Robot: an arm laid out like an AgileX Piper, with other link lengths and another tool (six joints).
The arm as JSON. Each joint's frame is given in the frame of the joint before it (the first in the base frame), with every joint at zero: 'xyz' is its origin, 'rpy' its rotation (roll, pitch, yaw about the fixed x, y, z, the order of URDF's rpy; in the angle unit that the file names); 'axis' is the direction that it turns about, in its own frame. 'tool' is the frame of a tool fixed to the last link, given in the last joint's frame.
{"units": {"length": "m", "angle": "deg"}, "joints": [
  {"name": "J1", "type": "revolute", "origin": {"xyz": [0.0, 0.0, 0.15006], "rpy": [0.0, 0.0, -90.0]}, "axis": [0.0, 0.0, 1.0]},
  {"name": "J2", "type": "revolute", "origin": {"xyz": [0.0, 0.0, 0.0], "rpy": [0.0, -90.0, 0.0]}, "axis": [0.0, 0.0, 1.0]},
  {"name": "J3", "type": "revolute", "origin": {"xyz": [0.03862, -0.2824, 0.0], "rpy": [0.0, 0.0, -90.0]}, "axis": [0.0, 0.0, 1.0]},
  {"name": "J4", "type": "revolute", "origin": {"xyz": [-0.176, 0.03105, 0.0], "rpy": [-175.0, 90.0, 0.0]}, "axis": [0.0, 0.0, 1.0]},
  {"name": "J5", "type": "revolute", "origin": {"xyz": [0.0, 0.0, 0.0], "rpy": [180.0, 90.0, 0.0]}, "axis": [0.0, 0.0, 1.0]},
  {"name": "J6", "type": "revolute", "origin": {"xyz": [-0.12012, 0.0, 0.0], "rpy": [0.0, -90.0, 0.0]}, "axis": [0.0, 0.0, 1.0]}
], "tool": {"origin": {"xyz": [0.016, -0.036, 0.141], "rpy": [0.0, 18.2, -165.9]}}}
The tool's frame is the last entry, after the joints.
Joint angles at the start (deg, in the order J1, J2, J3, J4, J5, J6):
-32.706, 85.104, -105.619, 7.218, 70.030, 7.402
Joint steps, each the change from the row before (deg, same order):
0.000, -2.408, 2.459, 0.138, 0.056, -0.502
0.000, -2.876, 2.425, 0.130, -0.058, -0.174
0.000, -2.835, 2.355, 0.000, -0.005, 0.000
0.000, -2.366, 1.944, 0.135, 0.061, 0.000
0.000, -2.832, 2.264, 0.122, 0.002, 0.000
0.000, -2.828, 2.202, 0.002, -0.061, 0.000
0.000, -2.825, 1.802, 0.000, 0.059, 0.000
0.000, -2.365, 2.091, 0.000, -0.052, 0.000
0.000, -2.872, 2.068, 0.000, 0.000, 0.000
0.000, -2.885, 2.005, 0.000, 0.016, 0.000
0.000, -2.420, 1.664, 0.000, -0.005, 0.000
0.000, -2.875, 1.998, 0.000, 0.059, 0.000
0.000, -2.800, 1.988, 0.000, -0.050, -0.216
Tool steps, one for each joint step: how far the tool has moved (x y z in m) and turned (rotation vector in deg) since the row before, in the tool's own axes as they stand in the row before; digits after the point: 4 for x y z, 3 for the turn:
0.0049, 0.0086, -0.0075, 0.002, -0.080, -0.472
0.0048, 0.0077, -0.0101, 0.458, -0.313, -0.044
0.0051, 0.0078, -0.0094, 0.438, -0.191, 0.082
0.0039, 0.0071, -0.0078, 0.270, -0.263, 0.082
0.0046, 0.0081, -0.0090, 0.460, -0.331, 0.120
0.0049, 0.0077, -0.0085, 0.619, -0.271, 0.121
0.0046, 0.0066, -0.0093, 0.872, -0.383, 0.150
0.0045, 0.0080, -0.0057, 0.294, -0.127, 0.060
0.0049, 0.0080, -0.0078, 0.727, -0.318, 0.132
0.0048, 0.0079, -0.0076, 0.781, -0.342, 0.139
0.0040, 0.0066, -0.0061, 0.688, -0.301, 0.125
0.0049, 0.0084, -0.0067, 0.740, -0.326, 0.126
0.0048, 0.0081, -0.0059, 0.846, -0.337, -0.057

